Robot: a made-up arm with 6 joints. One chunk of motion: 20 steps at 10 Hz.
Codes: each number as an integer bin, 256 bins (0 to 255) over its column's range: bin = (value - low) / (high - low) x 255, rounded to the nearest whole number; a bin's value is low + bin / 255 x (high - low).
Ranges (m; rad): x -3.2..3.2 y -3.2..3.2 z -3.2..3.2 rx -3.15..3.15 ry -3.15..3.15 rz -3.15..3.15
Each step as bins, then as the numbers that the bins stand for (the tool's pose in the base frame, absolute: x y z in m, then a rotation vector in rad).
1 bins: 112 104 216 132 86 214
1 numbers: -0.3890 -0.5898 2.2212 0.1112 -1.0253 2.1371
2 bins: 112 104 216 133 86 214
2 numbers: -0.3890 -0.5898 2.2212 0.1359 -1.0253 2.1371
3 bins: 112 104 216 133 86 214
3 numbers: -0.3890 -0.5898 2.2212 0.1359 -1.0253 2.1371
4 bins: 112 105 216 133 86 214
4 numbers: -0.3890 -0.5647 2.2212 0.1359 -1.0253 2.1371
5 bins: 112 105 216 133 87 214
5 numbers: -0.3890 -0.5647 2.2212 0.1359 -1.0006 2.1371
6 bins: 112 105 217 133 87 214
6 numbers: -0.3890 -0.5647 2.2463 0.1359 -1.0006 2.1371
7 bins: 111 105 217 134 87 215
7 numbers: -0.4141 -0.5647 2.2463 0.1606 -1.0006 2.1618
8 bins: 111 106 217 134 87 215
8 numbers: -0.4141 -0.5396 2.2463 0.1606 -1.0006 2.1618
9 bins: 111 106 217 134 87 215
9 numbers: -0.4141 -0.5396 2.2463 0.1606 -1.0006 2.1618
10 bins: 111 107 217 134 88 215
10 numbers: -0.4141 -0.5145 2.2463 0.1606 -0.9759 2.1618
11 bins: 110 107 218 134 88 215
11 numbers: -0.4392 -0.5145 2.2714 0.1606 -0.9759 2.1618
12 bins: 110 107 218 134 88 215
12 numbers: -0.4392 -0.5145 2.2714 0.1606 -0.9759 2.1618
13 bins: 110 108 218 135 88 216
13 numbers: -0.4392 -0.4894 2.2714 0.1853 -0.9759 2.1865
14 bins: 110 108 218 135 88 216
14 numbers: -0.4392 -0.4894 2.2714 0.1853 -0.9759 2.1865
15 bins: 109 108 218 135 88 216
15 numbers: -0.4643 -0.4894 2.2714 0.1853 -0.9759 2.1865
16 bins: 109 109 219 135 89 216
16 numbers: -0.4643 -0.4643 2.2965 0.1853 -0.9512 2.1865
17 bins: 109 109 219 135 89 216
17 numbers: -0.4643 -0.4643 2.2965 0.1853 -0.9512 2.1865
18 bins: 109 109 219 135 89 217
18 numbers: -0.4643 -0.4643 2.2965 0.1853 -0.9512 2.2112
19 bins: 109 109 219 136 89 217
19 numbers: -0.4643 -0.4643 2.2965 0.2100 -0.9512 2.2112
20 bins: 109 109 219 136 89 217
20 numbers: -0.4643 -0.4643 2.2965 0.2100 -0.9512 2.2112
